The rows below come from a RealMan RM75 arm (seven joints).
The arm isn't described. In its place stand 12 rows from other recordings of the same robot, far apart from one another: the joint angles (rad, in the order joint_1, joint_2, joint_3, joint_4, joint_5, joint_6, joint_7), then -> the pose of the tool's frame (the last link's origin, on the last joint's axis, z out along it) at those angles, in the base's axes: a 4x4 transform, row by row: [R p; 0 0 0 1], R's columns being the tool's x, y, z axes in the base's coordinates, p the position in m.
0.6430 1.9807 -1.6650 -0.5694 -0.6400 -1.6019 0.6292 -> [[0.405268 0.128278 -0.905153 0.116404], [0.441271 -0.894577 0.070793 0.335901], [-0.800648 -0.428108 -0.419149 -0.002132], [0 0 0 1]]
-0.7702 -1.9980 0.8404 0.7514 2.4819 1.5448 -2.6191 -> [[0.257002 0.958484 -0.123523 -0.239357], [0.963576 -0.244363 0.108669 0.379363], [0.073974 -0.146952 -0.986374 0.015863], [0 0 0 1]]
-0.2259 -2.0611 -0.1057 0.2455 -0.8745 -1.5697 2.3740 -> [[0.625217 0.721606 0.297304 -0.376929], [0.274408 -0.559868 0.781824 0.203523], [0.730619 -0.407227 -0.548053 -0.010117], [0 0 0 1]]
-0.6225 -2.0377 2.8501 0.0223 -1.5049 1.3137 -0.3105 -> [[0.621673 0.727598 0.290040 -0.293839], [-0.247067 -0.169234 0.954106 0.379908], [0.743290 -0.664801 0.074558 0.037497], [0 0 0 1]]
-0.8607 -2.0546 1.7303 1.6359 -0.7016 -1.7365 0.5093 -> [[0.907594 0.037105 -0.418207 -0.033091], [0.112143 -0.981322 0.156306 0.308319], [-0.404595 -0.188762 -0.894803 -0.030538], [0 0 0 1]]
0.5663 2.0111 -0.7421 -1.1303 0.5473 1.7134 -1.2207 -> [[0.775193 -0.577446 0.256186 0.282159], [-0.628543 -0.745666 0.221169 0.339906], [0.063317 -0.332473 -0.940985 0.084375], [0 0 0 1]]
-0.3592 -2.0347 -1.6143 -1.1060 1.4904 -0.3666 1.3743 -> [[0.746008 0.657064 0.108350 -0.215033], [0.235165 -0.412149 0.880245 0.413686], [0.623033 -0.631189 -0.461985 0.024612], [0 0 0 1]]
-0.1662 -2.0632 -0.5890 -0.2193 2.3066 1.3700 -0.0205 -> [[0.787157 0.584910 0.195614 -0.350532], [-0.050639 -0.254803 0.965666 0.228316], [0.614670 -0.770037 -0.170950 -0.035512], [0 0 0 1]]
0.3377 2.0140 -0.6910 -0.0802 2.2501 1.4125 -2.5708 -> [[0.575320 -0.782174 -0.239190 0.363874], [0.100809 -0.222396 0.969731 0.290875], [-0.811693 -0.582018 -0.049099 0.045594], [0 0 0 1]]
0.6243 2.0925 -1.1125 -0.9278 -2.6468 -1.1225 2.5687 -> [[0.523815 -0.747828 0.407886 0.269354], [-0.841360 -0.379354 0.384973 0.392930], [-0.133160 -0.544834 -0.827904 -0.004585], [0 0 0 1]]
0.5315 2.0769 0.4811 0.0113 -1.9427 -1.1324 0.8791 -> [[0.187824 -0.977039 -0.100586 0.335425], [-0.100942 -0.121068 0.987498 0.349197], [-0.977002 -0.175322 -0.121364 -0.004714], [0 0 0 1]]
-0.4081 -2.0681 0.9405 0.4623 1.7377 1.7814 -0.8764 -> [[0.756158 0.114787 0.644243 -0.259510], [0.039105 -0.990662 0.130611 0.253560], [0.653220 -0.073570 -0.753586 -0.031293], [0 0 0 1]]
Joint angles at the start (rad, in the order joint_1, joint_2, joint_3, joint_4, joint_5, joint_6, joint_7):
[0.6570 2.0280 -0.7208 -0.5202 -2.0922 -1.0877 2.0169]
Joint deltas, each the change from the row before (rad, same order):
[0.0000 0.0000 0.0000 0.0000 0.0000 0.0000 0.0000]
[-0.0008 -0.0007 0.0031 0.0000 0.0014 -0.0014 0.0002]
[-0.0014 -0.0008 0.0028 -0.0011 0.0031 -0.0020 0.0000]
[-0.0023 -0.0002 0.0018 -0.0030 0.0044 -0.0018 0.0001]
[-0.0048 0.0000 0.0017 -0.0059 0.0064 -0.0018 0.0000]
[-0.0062 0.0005 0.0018 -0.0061 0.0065 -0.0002 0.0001]
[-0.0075 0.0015 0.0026 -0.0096 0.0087 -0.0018 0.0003]
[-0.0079 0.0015 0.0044 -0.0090 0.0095 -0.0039 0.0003]
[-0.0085 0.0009 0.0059 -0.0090 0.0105 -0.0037 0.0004]
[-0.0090 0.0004 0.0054 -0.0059 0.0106 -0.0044 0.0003]
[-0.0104 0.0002 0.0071 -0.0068 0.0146 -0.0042 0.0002]
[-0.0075 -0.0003 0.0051 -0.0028 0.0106 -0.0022 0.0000]
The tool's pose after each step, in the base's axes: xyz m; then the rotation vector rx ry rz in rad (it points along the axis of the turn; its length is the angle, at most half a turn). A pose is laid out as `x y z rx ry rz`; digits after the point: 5 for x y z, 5 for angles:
0.28719 0.39520 -0.00237 -2.22502 1.42342 0.50838
0.28750 0.39518 -0.00166 -2.22185 1.42561 0.51289
0.28773 0.39520 -0.00064 -2.21827 1.42709 0.51932
0.28788 0.39522 0.00047 -2.21420 1.42754 0.52672
0.28850 0.39504 0.00223 -2.20726 1.42730 0.53615
0.28971 0.39456 0.00392 -2.19769 1.42830 0.54512
0.29058 0.39409 0.00607 -2.18701 1.42819 0.55861
0.29149 0.39331 0.00829 -2.17598 1.43015 0.57508
0.29277 0.39255 0.01108 -2.16202 1.43260 0.59340
0.29454 0.39117 0.01336 -2.14860 1.43851 0.61073
0.29658 0.38982 0.01647 -2.13020 1.44476 0.63382
0.29842 0.38867 0.01852 -2.11595 1.45080 0.64969

